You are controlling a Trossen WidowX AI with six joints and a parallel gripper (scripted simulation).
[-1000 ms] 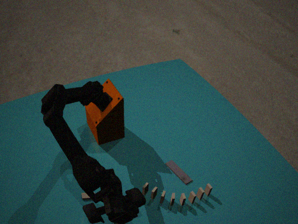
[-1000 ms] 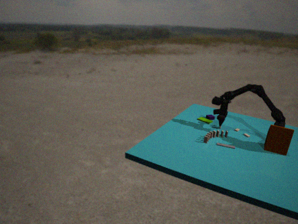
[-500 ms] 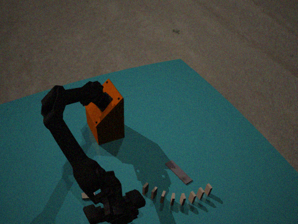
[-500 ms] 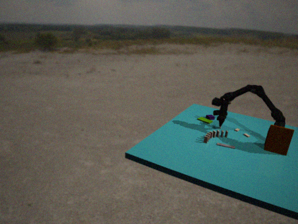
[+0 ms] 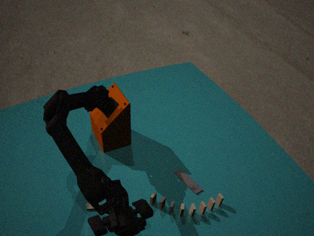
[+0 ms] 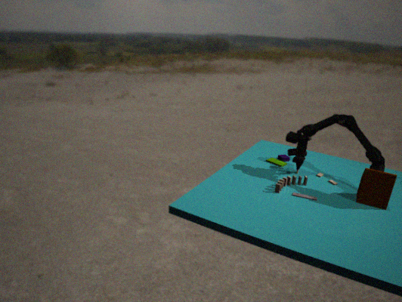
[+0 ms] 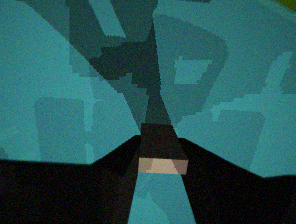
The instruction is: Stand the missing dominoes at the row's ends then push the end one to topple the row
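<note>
My gripper tip is 15 cm short of the green slab, 10 cm to the left of it and 2 cm above it. Round my gripper tip: flat grey strip: 7 cm behind, 31 cm to the left, 2 cm below; purple block: 11 cm ahead, 18 cm to the right, 1 cm below.
</note>
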